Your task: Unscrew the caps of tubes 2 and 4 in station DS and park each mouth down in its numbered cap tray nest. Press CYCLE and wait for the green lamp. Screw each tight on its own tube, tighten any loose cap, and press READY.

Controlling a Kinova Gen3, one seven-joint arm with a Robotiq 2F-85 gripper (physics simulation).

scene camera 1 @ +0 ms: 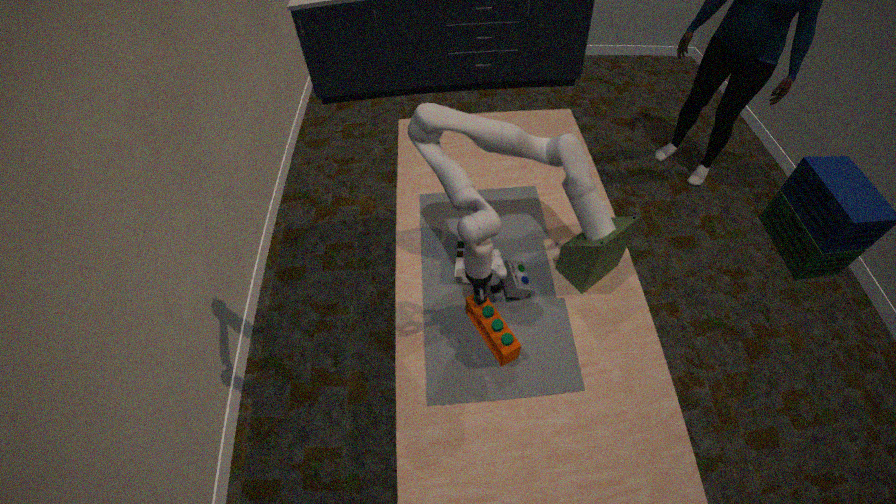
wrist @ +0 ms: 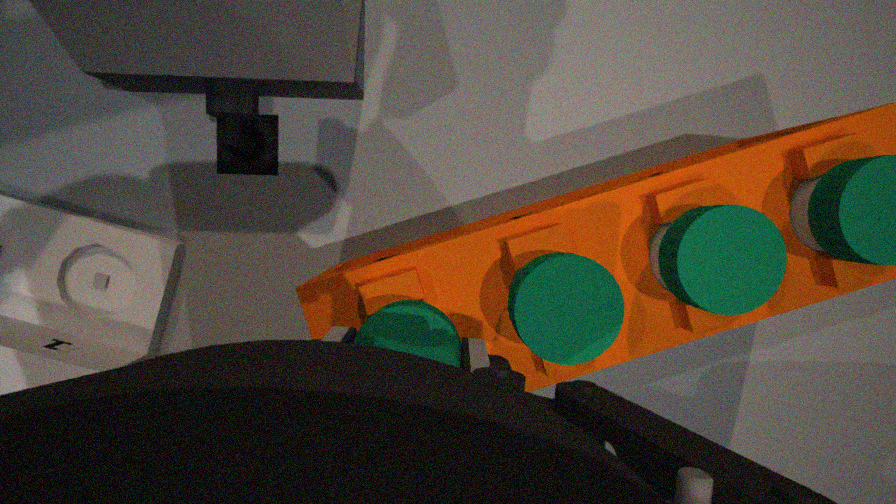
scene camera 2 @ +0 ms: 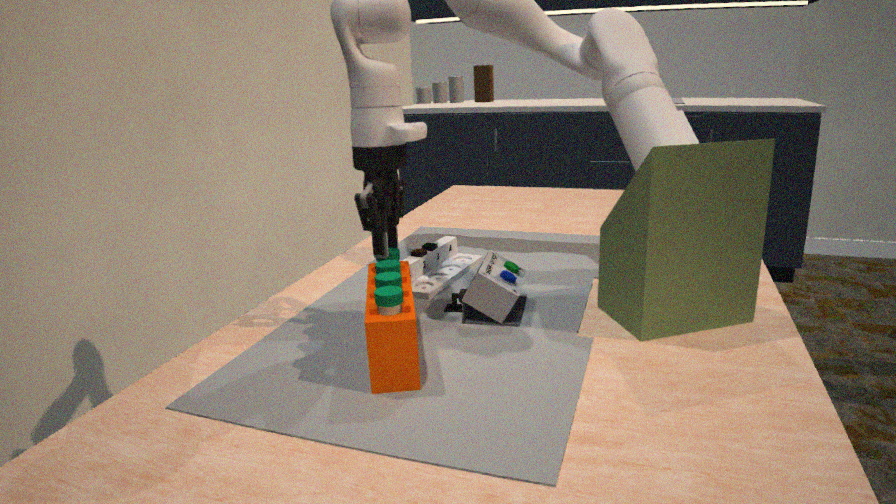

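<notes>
The orange tube rack (scene camera 1: pixel 493 329) (scene camera 2: pixel 391 338) (wrist: pixel 626 250) stands on the grey mat and holds a row of green-capped tubes. Three caps (wrist: pixel 565 307) (wrist: pixel 720 258) (wrist: pixel 858 210) are free. My gripper (scene camera 1: pixel 479 294) (scene camera 2: pixel 385 250) (wrist: pixel 407 341) points straight down over the rack end nearest the cap tray. Its finger pads sit against both sides of the end green cap (wrist: pixel 410 329) (scene camera 2: pixel 392 253). I cannot read the tube numbers. The white cap tray (scene camera 2: pixel 438 269) (wrist: pixel 87 282) lies just beyond that end, and the nest I can see is empty.
A tilted grey button box (scene camera 2: pixel 494 291) (scene camera 1: pixel 520 278) with a green button (scene camera 2: pixel 511 266) and a blue button (scene camera 2: pixel 508 276) sits right of the tray. The arm's green base block (scene camera 2: pixel 682 238) stands at the right. A person (scene camera 1: pixel 733 75) stands far back right, near a blue crate (scene camera 1: pixel 827 213).
</notes>
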